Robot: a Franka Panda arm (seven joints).
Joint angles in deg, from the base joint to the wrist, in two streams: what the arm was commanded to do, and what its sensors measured. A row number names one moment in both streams.
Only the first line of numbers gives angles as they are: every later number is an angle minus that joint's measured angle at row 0.
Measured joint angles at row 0:
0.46, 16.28, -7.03, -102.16, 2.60, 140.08, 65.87
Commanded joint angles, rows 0 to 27:
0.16, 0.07, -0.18, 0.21, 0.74, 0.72, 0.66
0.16, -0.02, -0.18, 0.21, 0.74, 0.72, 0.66
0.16, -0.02, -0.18, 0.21, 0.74, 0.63, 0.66
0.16, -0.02, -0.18, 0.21, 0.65, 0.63, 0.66
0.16, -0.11, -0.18, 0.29, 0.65, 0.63, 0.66
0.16, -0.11, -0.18, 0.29, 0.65, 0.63, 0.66
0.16, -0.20, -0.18, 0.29, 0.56, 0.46, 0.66
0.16, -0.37, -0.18, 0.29, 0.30, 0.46, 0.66
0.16, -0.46, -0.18, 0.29, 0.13, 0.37, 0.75
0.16, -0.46, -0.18, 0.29, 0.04, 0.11, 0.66
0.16, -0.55, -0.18, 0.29, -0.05, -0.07, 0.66
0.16, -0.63, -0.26, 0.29, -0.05, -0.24, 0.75
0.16, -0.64, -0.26, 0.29, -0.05, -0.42, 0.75
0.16, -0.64, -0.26, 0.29, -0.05, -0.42, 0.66
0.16, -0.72, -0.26, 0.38, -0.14, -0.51, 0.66
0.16, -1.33, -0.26, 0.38, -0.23, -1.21, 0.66
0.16, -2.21, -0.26, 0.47, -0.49, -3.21, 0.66
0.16, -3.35, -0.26, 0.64, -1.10, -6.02, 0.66
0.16, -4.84, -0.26, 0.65, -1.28, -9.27, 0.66
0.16, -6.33, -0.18, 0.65, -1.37, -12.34, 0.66
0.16, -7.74, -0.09, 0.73, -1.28, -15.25, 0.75
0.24, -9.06, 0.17, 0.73, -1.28, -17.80, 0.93
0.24, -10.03, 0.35, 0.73, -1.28, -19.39, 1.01
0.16, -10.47, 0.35, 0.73, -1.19, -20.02, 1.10
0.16, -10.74, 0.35, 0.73, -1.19, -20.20, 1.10
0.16, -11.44, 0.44, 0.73, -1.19, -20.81, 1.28
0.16, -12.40, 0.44, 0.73, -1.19, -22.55, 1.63
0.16, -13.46, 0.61, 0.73, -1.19, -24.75, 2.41
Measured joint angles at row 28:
0.22, -10.86, 0.01, 1.31, -0.30, -20.47, 0.19
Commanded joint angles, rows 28 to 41:
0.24, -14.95, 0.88, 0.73, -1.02, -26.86, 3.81
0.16, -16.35, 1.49, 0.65, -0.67, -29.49, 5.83
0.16, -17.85, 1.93, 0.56, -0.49, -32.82, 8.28
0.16, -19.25, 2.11, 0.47, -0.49, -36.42, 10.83
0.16, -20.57, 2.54, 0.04, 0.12, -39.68, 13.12
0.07, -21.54, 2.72, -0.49, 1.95, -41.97, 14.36
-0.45, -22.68, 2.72, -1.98, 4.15, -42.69, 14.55
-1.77, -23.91, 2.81, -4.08, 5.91, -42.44, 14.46
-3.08, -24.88, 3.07, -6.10, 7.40, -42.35, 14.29
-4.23, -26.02, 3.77, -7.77, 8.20, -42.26, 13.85
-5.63, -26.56, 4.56, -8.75, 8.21, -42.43, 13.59
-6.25, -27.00, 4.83, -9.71, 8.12, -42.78, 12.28
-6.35, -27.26, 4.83, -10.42, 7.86, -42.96, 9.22
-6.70, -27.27, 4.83, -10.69, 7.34, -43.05, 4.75
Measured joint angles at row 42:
-4.38, -25.16, 3.09, -7.59, 6.95, -42.58, 12.04
